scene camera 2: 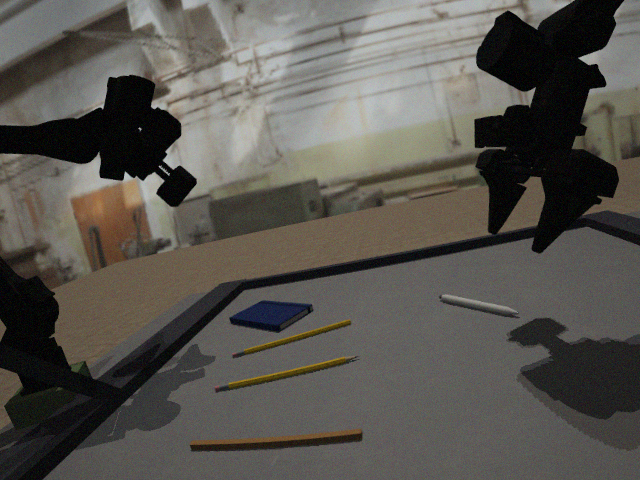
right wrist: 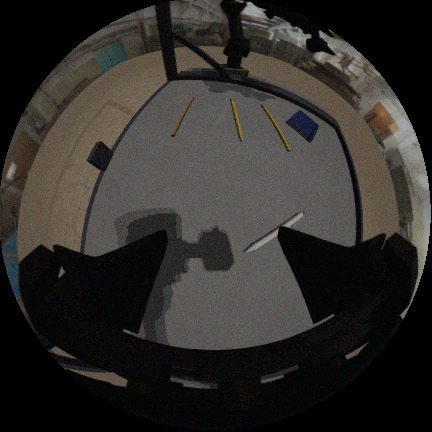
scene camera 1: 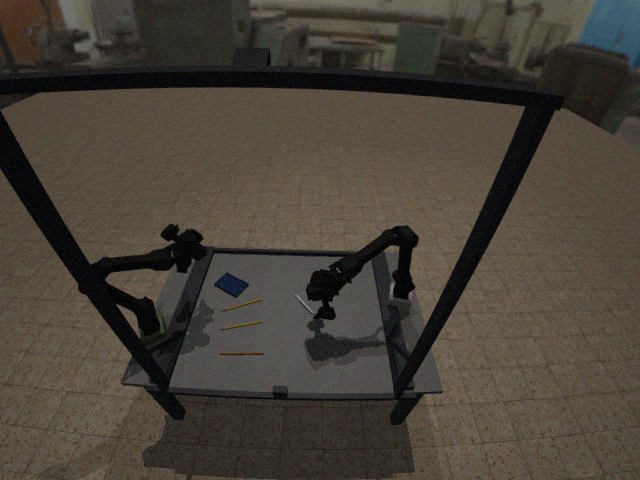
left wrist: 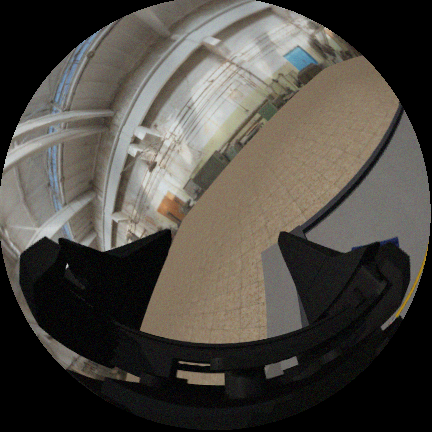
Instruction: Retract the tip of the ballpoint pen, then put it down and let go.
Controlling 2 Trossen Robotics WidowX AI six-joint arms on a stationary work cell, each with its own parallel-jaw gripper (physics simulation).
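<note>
A white ballpoint pen lies slantwise on the table. In scene camera 2 its narrow end points right and a small knob shows at its left end; whether the tip is out is too small to tell. My right gripper is open and empty, pointing down above the table near the pen's narrow end. In the right wrist view the right-hand finger overlaps the pen's lower edge. My left gripper is open and empty, raised near the table's left edge, away from the pen.
A blue notebook lies at the back left. A yellow pencil, another yellow pencil and an orange stick lie on the left half.
</note>
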